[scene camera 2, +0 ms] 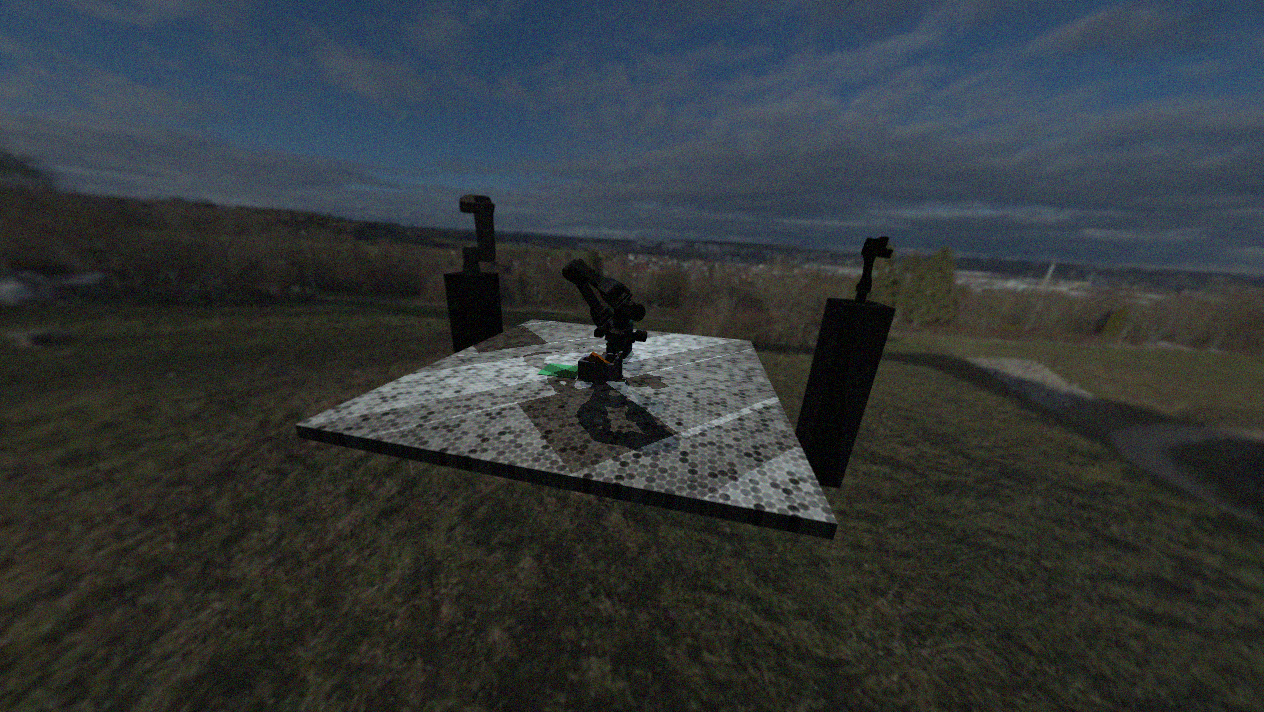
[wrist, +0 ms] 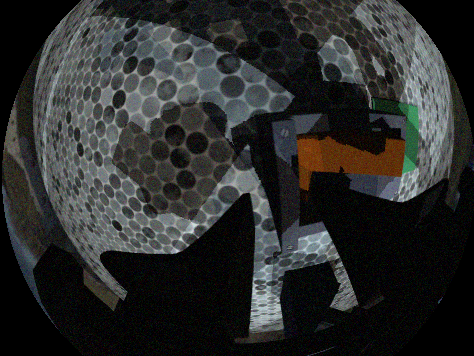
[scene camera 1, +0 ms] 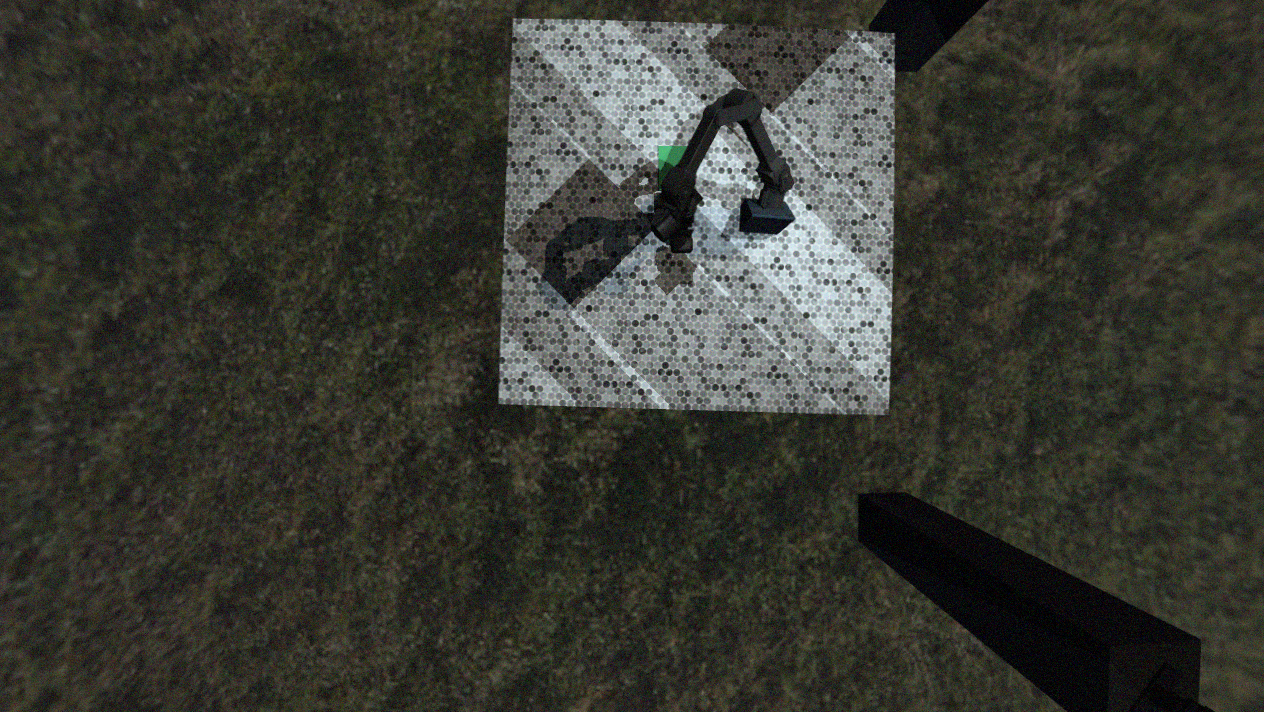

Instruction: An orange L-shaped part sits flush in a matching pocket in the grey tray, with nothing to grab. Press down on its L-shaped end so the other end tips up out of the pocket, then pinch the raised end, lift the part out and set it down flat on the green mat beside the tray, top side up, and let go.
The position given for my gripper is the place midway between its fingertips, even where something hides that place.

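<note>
My gripper (scene camera 2: 619, 356), also in the wrist view (wrist: 282, 194). Green mat (wrist: 411, 112).
</note>
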